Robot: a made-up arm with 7 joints. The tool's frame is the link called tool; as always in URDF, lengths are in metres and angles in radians. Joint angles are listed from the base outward.
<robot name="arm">
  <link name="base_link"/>
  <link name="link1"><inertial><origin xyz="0.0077 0.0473 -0.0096"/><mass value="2.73"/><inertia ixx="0.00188" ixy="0" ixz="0" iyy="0.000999" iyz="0" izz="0.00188"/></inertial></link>
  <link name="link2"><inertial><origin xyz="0.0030 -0.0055 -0.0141"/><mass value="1.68"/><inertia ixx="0.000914" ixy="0" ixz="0" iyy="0.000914" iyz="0" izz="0.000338"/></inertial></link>
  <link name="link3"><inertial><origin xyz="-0.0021 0.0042 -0.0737"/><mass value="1.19"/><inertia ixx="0.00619" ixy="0" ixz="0" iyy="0.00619" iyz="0" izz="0.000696"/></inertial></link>
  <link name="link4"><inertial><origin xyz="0.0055 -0.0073 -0.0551"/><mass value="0.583"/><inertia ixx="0.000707" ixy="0" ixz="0" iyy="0.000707" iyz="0" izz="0.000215"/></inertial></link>
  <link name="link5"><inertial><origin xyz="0.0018 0.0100 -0.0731"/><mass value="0.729"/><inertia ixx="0.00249" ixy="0" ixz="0" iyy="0.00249" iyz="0" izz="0.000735"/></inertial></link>
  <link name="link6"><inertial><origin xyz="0.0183 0.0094 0.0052"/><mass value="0.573"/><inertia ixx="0.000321" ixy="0" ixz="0" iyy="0.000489" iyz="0" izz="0.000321"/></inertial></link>
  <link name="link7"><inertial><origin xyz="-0.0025 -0.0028 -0.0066"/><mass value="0.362"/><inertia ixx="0.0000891" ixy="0" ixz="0" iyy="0.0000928" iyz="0" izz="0.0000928"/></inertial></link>
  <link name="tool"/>
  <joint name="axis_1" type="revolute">
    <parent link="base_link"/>
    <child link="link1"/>
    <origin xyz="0 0.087 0" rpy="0 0 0"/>
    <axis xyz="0 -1 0"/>
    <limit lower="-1.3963" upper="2"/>
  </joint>
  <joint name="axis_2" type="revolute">
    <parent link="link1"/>
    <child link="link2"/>
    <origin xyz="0 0.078 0" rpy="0 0 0"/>
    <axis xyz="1 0 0"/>
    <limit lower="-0.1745" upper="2"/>
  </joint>
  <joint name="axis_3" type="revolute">
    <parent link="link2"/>
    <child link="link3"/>
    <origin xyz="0 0 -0.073" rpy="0 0 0"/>
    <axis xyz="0 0 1"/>
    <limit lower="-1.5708" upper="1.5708"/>
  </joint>
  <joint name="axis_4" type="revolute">
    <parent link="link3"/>
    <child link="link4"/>
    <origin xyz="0 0 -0.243" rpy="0 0 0"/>
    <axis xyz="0 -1 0"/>
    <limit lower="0" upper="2.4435"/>
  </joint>
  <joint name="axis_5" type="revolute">
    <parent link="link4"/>
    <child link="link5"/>
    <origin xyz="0 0 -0.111" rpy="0 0 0"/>
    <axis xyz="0 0 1"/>
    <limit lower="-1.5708" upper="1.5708"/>
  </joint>
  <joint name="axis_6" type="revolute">
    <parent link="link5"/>
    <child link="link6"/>
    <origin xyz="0 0 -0.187" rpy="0 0 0"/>
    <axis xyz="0 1 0"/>
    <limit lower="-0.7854" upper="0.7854"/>
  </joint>
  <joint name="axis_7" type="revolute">
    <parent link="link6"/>
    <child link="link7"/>
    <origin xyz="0 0 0" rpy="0 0 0"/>
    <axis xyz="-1 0 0"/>
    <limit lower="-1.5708" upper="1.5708"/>
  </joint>
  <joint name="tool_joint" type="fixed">
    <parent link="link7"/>
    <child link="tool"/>
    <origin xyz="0 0 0" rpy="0 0 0"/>
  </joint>
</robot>
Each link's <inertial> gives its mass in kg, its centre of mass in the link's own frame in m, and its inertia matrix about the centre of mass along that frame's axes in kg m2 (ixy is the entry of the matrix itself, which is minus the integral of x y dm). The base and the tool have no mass. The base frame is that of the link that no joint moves.
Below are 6 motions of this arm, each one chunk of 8 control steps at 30 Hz.
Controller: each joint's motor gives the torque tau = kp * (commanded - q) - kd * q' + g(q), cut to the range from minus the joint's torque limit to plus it. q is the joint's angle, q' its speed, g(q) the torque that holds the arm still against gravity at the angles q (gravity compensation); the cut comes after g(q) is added. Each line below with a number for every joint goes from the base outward.
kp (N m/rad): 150 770 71 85 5.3 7.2 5.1
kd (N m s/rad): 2.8 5 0.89 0.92 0.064 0.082 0.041
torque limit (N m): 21 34 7.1 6.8 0.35 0.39 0.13
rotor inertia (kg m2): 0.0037 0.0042 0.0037 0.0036 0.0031 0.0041 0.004
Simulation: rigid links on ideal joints. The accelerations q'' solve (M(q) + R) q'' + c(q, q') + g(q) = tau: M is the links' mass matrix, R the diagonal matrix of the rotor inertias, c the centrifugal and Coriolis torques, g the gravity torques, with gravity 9.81 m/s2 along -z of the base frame. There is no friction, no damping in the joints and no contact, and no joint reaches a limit. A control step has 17 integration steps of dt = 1/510 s. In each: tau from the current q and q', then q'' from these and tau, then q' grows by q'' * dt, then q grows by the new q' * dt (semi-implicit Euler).
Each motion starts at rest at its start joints. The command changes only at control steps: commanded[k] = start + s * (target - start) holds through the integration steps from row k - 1 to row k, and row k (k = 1, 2, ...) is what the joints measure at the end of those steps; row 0 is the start. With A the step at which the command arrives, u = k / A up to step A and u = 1 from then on. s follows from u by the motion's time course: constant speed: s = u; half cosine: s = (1 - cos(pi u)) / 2; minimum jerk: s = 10 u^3 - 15 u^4 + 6 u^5; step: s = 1 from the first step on.
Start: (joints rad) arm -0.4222 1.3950 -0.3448 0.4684 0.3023 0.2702 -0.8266
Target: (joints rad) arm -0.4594 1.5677 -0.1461 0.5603 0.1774 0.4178 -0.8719
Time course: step
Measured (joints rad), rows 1 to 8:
1: -0.4962 1.4211 -0.2512 0.5299 0.2384 0.3401 -0.8322
2: -0.4905 1.4857 -0.2127 0.5893 0.1142 0.4600 -0.8488
3: -0.4714 1.5794 -0.1663 0.6204 -0.0226 0.5051 -0.8726
4: -0.4166 1.6105 -0.0230 0.6021 -0.1512 0.4593 -0.8960
5: -0.4026 1.6088 0.0305 0.5669 -0.1121 0.3910 -0.9102
6: -0.4215 1.5911 -0.0736 0.5384 0.1234 0.3855 -0.9076
7: -0.4613 1.5527 -0.1654 0.5368 0.3584 0.4250 -0.8761
8: -0.4886 1.5369 -0.2351 0.5603 0.4650 0.4510 -0.8374

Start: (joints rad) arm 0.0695 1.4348 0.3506 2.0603 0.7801 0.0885 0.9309
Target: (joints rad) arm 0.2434 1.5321 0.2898 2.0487 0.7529 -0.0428 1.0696
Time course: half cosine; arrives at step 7
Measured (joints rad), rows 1 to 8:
1: 0.0751 1.4410 0.3425 2.0592 0.7804 0.0832 0.9352
2: 0.0930 1.4563 0.3244 2.0565 0.7788 0.0659 0.9527
3: 0.1233 1.4768 0.3073 2.0534 0.7728 0.0369 0.9866
4: 0.1623 1.4993 0.2985 2.0506 0.7640 0.0032 1.0273
5: 0.2032 1.5192 0.3006 2.0486 0.7558 -0.0255 1.0603
6: 0.2370 1.5322 0.3105 2.0478 0.7505 -0.0429 1.0768
7: 0.2554 1.5356 0.3225 2.0488 0.7490 -0.0471 1.0768
8: 0.2584 1.5344 0.3229 2.0504 0.7508 -0.0435 1.0682

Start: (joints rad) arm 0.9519 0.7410 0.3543 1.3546 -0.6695 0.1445 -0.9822
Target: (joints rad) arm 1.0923 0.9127 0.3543 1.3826 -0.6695 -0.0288 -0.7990
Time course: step
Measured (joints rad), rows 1 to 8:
1: 0.9627 0.8598 0.2112 1.3209 -0.6539 0.0746 -0.9665
2: 1.0516 0.9227 0.1585 1.2882 -0.7197 -0.0735 -0.9028
3: 1.0987 0.8991 0.3010 1.3524 -0.7928 -0.1299 -0.7875
4: 1.1150 0.9267 0.3944 1.4279 -0.7673 -0.0931 -0.6894
5: 1.1467 0.9289 0.4603 1.4559 -0.6458 -0.0074 -0.6389
6: 1.1483 0.9276 0.4797 1.4443 -0.5257 0.0264 -0.6417
7: 1.1281 0.9238 0.4497 1.4047 -0.4316 -0.0107 -0.6956
8: 1.1044 0.9143 0.3809 1.3636 -0.3726 -0.0469 -0.7921

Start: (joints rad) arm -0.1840 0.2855 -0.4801 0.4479 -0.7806 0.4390 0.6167
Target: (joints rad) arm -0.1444 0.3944 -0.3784 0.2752 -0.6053 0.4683 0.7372
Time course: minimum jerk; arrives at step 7
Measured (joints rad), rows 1 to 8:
1: -0.1835 0.2869 -0.4807 0.4468 -0.7800 0.4389 0.6185
2: -0.1803 0.2955 -0.4805 0.4381 -0.7753 0.4387 0.6306
3: -0.1712 0.3177 -0.4664 0.4092 -0.7572 0.4407 0.6606
4: -0.1554 0.3535 -0.4292 0.3543 -0.7141 0.4503 0.7031
5: -0.1384 0.3941 -0.3808 0.2896 -0.6337 0.4694 0.7375
6: -0.1308 0.4212 -0.3480 0.2451 -0.5388 0.4873 0.7472
7: -0.1375 0.4197 -0.3469 0.2361 -0.4580 0.4898 0.7355
8: -0.1527 0.3973 -0.3693 0.2550 -0.4181 0.4771 0.7244

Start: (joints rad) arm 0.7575 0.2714 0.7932 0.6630 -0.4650 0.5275 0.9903
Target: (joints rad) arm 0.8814 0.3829 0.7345 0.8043 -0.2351 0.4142 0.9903
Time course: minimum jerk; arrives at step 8
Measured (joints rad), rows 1 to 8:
1: 0.7576 0.2728 0.7912 0.6621 -0.4629 0.5262 0.9903
2: 0.7590 0.2811 0.7818 0.6596 -0.4492 0.5186 0.9904
3: 0.7673 0.3009 0.7708 0.6530 -0.4142 0.4982 0.9906
4: 0.7885 0.3306 0.7662 0.6417 -0.3547 0.4683 0.9902
5: 0.8164 0.3587 0.7641 0.6487 -0.2801 0.4433 0.9882
6: 0.8415 0.3759 0.7560 0.6980 -0.2171 0.4296 0.9858
7: 0.8625 0.3828 0.7441 0.7884 -0.1925 0.4231 0.9854
8: 0.8973 0.3910 0.7383 0.8502 -0.2198 0.4088 0.9905

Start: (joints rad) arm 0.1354 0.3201 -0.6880 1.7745 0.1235 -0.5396 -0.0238
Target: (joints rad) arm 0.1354 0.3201 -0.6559 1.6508 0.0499 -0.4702 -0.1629
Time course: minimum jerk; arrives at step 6
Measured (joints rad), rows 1 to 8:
1: 0.1356 0.3199 -0.6876 1.7726 0.1212 -0.5380 -0.0267
2: 0.1367 0.3189 -0.6852 1.7604 0.1074 -0.5279 -0.0447
3: 0.1392 0.3180 -0.6790 1.7286 0.0779 -0.5046 -0.0850
4: 0.1410 0.3185 -0.6678 1.6809 0.0472 -0.4763 -0.1430
5: 0.1391 0.3209 -0.6533 1.6367 0.0382 -0.4595 -0.1890
6: 0.1328 0.3236 -0.6412 1.6165 0.0563 -0.4626 -0.2002
7: 0.1272 0.3240 -0.6389 1.6211 0.0778 -0.4755 -0.1775
8: 0.1266 0.3217 -0.6486 1.6401 0.0772 -0.4807 -0.1476

